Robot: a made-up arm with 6 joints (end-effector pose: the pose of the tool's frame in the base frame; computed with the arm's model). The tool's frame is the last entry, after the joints. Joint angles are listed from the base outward.
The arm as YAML. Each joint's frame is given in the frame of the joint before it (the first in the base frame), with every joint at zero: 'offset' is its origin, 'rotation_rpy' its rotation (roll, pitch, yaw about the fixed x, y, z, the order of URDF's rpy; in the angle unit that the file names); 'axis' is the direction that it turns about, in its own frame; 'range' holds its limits. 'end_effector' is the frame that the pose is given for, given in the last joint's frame.
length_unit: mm
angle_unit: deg
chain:
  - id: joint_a
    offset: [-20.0, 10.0, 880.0]
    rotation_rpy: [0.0, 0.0, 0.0]
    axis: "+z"
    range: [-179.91, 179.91]
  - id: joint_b
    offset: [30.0, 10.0, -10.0]
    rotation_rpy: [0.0, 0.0, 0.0]
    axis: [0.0, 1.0, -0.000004]
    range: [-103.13, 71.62]
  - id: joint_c
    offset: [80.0, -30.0, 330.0]
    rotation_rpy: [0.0, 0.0, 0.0]
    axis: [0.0, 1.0, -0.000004]
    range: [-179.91, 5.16]
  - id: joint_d
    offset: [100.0, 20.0, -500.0]
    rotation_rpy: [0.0, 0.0, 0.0]
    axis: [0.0, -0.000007, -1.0]
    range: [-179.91, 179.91]
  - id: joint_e
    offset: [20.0, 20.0, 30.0]
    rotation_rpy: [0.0, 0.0, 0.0]
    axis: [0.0, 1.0, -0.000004]
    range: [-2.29, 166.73]
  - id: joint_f
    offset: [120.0, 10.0, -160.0]
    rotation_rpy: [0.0, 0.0, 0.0]
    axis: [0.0, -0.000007, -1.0]
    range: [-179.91, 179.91]
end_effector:
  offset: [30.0, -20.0, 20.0]
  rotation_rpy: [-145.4, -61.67, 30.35]
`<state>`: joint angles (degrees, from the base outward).
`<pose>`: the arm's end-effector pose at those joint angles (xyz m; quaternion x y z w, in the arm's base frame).
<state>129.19 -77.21 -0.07 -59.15 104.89 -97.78</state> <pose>-0.1158 0.2809 0.8668 -0.3022 0.6567 -0.6664 0.1824</pose>
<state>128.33 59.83 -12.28 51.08 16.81 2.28</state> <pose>0.0491 0.0671 0.3943 -0.5814 -0.7890 0.1416 0.1392</pose>
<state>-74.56 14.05 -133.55 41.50 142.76 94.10</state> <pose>0.2198 -0.4988 1.3713 -0.5707 0.7311 -0.3734 0.0176</pose>
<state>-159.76 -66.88 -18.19 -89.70 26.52 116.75</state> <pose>-0.3806 -0.1623 1.1062 0.3144 -0.2907 0.0244 0.9034</pose>
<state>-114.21 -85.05 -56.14 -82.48 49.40 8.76</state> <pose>-0.0337 -0.0443 1.5620 0.7134 -0.0340 -0.1832 0.6755</pose>
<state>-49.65 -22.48 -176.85 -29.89 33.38 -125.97</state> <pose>-0.1778 0.3165 1.7866 0.5701 0.3658 -0.4230 0.6019</pose>
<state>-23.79 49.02 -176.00 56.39 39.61 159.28</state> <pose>0.6838 -0.2737 1.5097 0.0193 0.8805 -0.3238 0.3457</pose>
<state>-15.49 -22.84 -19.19 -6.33 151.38 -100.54</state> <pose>0.1832 0.0000 0.8522 -0.1294 0.0023 0.0898 0.9875</pose>
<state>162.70 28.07 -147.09 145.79 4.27 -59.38</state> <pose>-0.7482 0.3715 1.4178 -0.1000 0.1136 0.0890 0.9845</pose>
